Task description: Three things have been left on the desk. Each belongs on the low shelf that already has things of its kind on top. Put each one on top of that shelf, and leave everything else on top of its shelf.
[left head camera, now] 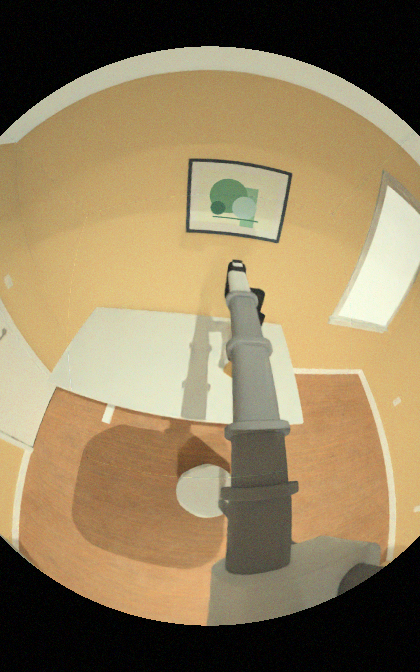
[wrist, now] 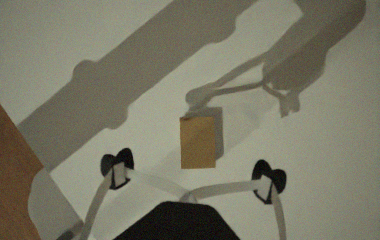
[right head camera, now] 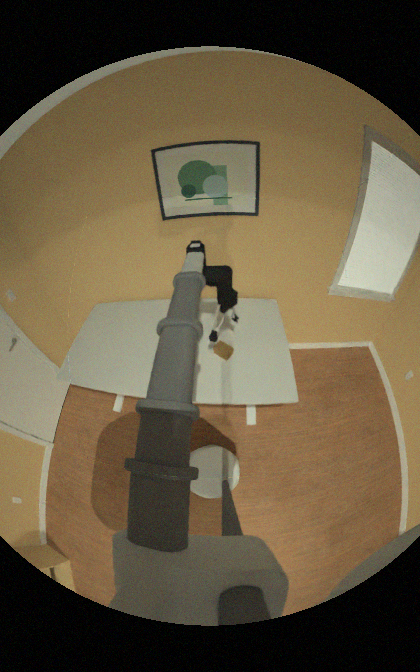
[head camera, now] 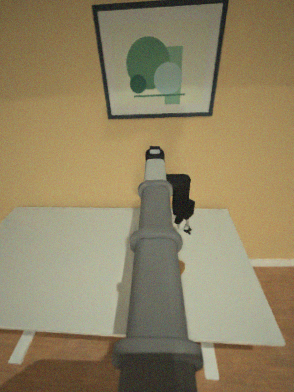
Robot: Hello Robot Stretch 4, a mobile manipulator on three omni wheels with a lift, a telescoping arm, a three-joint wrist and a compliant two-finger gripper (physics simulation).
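Places are measured from the robot's base along level axes (x ahead, y left, z up), in millimetres.
Pixels of known places: gripper, fingertip midpoint: (wrist: pixel 192 167).
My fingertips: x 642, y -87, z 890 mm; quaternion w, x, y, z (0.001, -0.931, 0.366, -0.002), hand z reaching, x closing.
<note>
Behind a point stands the place of what it marks.
A tan-brown rectangular block (wrist: pixel 198 143) @(x 654, y -83, z 742 mm) (right head camera: pixel 223 350) lies on the white desk (wrist: pixel 325 165) @(x 818, y -275, z 692 mm) (right head camera: pixel 270 370) (head camera: pixel 65 270) @(x 643, y 458, z 692 mm) (left head camera: pixel 130 360). In the head camera view a small part of the block (head camera: pixel 181 266) @(x 634, y -115, z 742 mm) shows beside the arm, and in the left head view a sliver of the block (left head camera: pixel 229 369) shows too. My gripper (wrist: pixel 192 167) @(x 642, y -87, z 890 mm) (right head camera: pixel 224 327) is open and empty above the desk. In the wrist view the block shows ahead of the fingertips, between their two sides. The low shelves and the other desk things do not show clearly; the arm hides part of the desk.
A round white object (left head camera: pixel 204 491) (right head camera: pixel 215 471) stands on the floor before the desk. The arm (head camera: pixel 157 280) @(x 230, y -2, z 1306 mm) reaches over the desk towards the wall with a framed picture (head camera: pixel 160 116) @(x 1159, y -32, z 1289 mm). A light wooden piece of furniture (right head camera: pixel 47 557) shows at the lower left in the right head view.
</note>
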